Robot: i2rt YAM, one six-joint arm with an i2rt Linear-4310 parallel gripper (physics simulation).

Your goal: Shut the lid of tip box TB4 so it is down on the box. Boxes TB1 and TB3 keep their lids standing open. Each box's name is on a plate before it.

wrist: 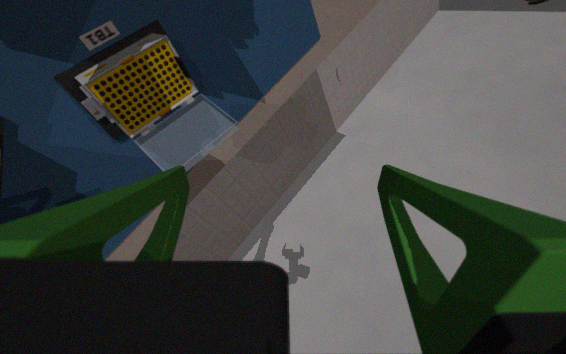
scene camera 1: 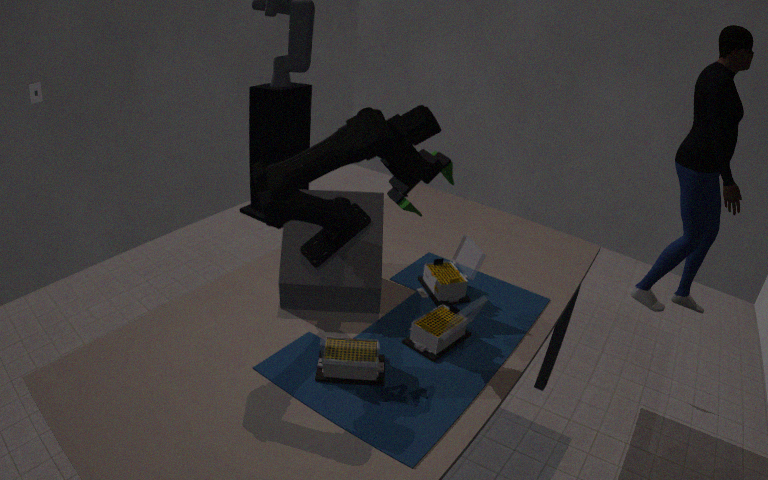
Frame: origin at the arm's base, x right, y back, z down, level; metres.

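Seen in the pictures: gripper, fingertip midpoint: (wrist: 283,176) (scene camera 1: 436,199); arm's base at its link origin: (scene camera 1: 335,235).
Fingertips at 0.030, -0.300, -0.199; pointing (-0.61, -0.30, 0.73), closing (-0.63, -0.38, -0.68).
Offsets run from my fingertips to a thing's top centre, as dx, dy, dz. "spot": to the spot under its first point. Level surfaces: height alone.
Tip box TB1 {-0.023, -0.041, +0.302} (wrist: 142,87), a white box with a yellow rack, has its clear lid {spot: -0.015, -0.110, +0.285} (wrist: 187,132) standing open; its name plate {spot: -0.034, +0.026, +0.375} (wrist: 99,35) is readable in the wrist view. It seems to be the middle box (scene camera 1: 437,329) in the scene view. The far box {-0.239, +0.062, +0.302} (scene camera 1: 445,281) also has its lid {spot: -0.298, +0.020, +0.277} (scene camera 1: 469,257) standing open. The near left box {spot: +0.260, +0.018, +0.291} (scene camera 1: 351,361) shows its rack through clear plastic; its lid's angle is unclear. Which of these two is TB4 cannot be told, as their plates are unreadable. My gripper (scene camera 1: 436,198) (wrist: 283,176) is open and empty, high above the table, apart from all boxes.
The boxes stand on a blue mat {dz +0.377} (scene camera 1: 413,435) on the table {dz +0.380} (scene camera 1: 169,396). A grey block (scene camera 1: 331,297) stands beside my arm. Another robot arm (scene camera 1: 301,39) on a black pedestal (scene camera 1: 278,124) is behind. A person (scene camera 1: 713,118) is beyond the table at the right.
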